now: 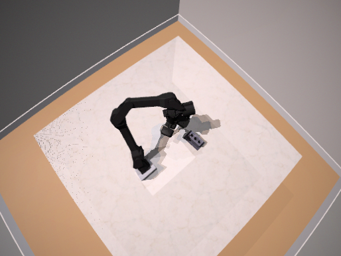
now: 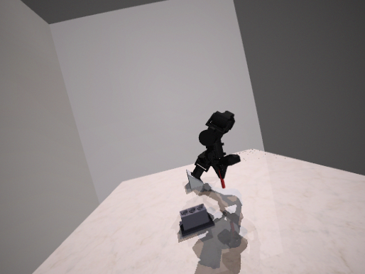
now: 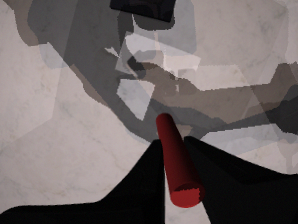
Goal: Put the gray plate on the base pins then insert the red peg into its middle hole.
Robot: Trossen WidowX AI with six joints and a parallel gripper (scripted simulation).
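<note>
My gripper tip is now 7 cm short of the gray plate, 15 cm to the left of it and 7 cm above it. Also, from my gripper tip: red peg: right at my gripper tip; then dark base: 7 cm ahead, 14 cm to the right, 11 cm below.
</note>
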